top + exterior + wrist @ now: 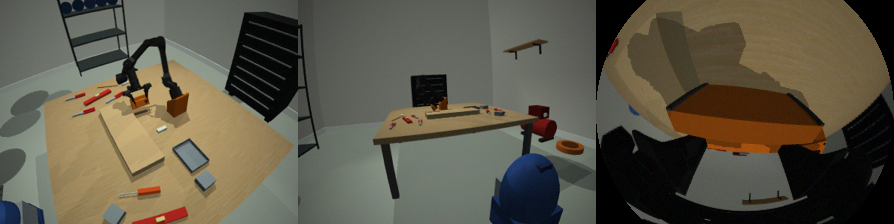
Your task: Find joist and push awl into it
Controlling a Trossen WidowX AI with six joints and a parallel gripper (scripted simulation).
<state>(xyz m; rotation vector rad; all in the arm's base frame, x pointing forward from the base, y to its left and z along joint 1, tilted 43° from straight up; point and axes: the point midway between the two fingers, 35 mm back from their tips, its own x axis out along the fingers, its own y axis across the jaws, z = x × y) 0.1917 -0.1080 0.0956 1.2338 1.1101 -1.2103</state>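
The orange stud finder lies 20 mm behind my gripper tip. From my gripper tip the other things lie so: indicator window (30 mm behind, 10 mm to the left); grey tray (50 mm behind, 440 mm to the left, 60 mm below); awl (10 mm behind, 20 mm to the left, 70 mm below).
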